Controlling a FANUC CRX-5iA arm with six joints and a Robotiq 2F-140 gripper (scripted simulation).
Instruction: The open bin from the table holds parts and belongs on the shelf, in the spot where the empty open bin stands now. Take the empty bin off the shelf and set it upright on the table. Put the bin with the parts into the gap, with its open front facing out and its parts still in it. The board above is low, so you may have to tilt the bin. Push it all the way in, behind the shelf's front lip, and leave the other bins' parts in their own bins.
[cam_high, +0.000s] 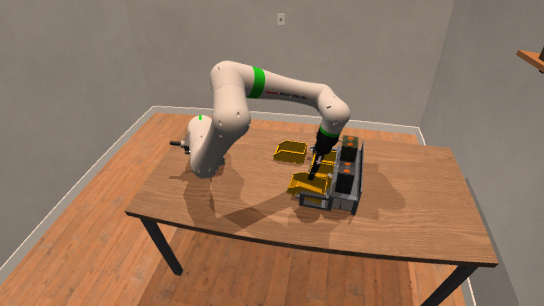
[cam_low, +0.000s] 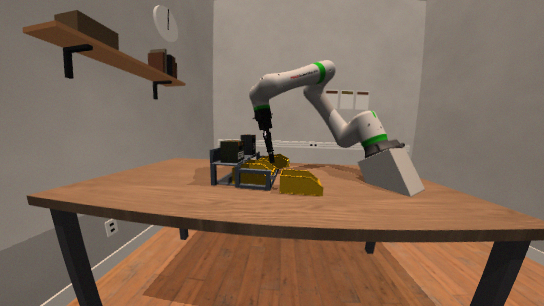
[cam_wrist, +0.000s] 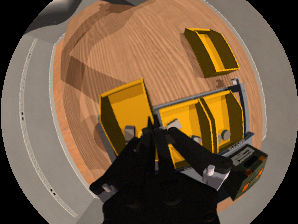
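Right now the shelf is 10 cm ahead of my hand, 4 cm to the left of it and 3 cm below it.
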